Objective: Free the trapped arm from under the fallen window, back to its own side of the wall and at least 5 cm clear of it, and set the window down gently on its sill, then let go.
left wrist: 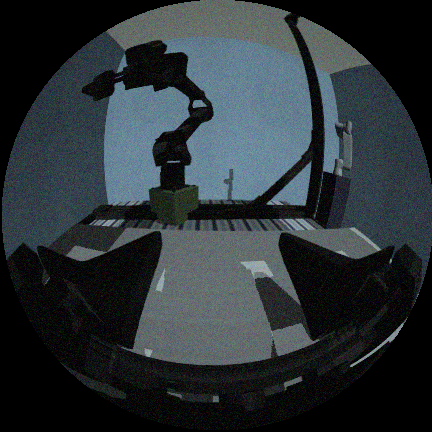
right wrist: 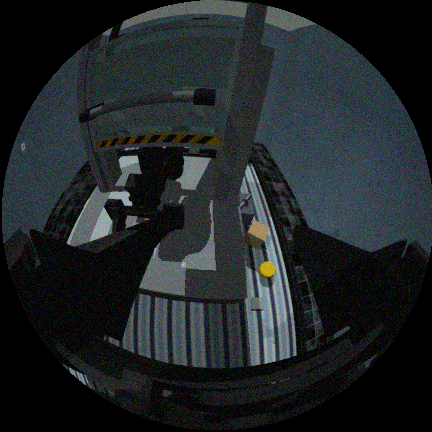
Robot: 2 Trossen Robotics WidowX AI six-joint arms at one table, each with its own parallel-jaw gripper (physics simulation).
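Places are measured from the left arm's base along level axes (x right, y ahead, z up), in metres.
Pixels of known places: left gripper, between the fingertips: [left wrist: 221, 239]; right gripper, between the fingertips: [left wrist: 102, 79] [right wrist: 228, 229]; right arm's base, origin of its link: [left wrist: 172, 186].
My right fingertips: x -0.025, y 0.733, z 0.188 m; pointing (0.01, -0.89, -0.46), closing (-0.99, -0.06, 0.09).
Observation:
Ahead of a thing's pixels: the offset from my right fingertips to its middle. "spot": to the spot under its first point.
The window {spot: dx +0.140, dy -0.233, dz -0.054 m} [right wrist: 159, 141] stands upright in its frame [right wrist: 231, 220] in the right wrist view, its lower edge striped yellow and black and raised above the table. Its handle bar {dx +0.169, dy -0.187, dz +0.051 m} [right wrist: 145, 102] crosses the pane. The black trapped arm [right wrist: 150, 185] shows below that edge; whether they touch is hidden. My left gripper [left wrist: 221, 239] is open with nothing between its fingers, over the pale table top. My right gripper [right wrist: 228, 229] is open and empty, pointing toward the window from some distance. In the left wrist view the right arm [left wrist: 160, 70] reaches up and left, its gripper [left wrist: 90, 90] high.
A tan cube {dx -0.122, dy -0.188, dz -0.271 m} [right wrist: 258, 232], a yellow disc {dx -0.152, dy -0.090, dz -0.287 m} [right wrist: 267, 270] and a small grey block {dx -0.128, dy +0.001, dz -0.294 m} [right wrist: 257, 303] lie on striped cloth right of the frame. The right arm stands on a green box [left wrist: 173, 204]. A tall black post [left wrist: 316, 110] with a slanting brace stands right of it.

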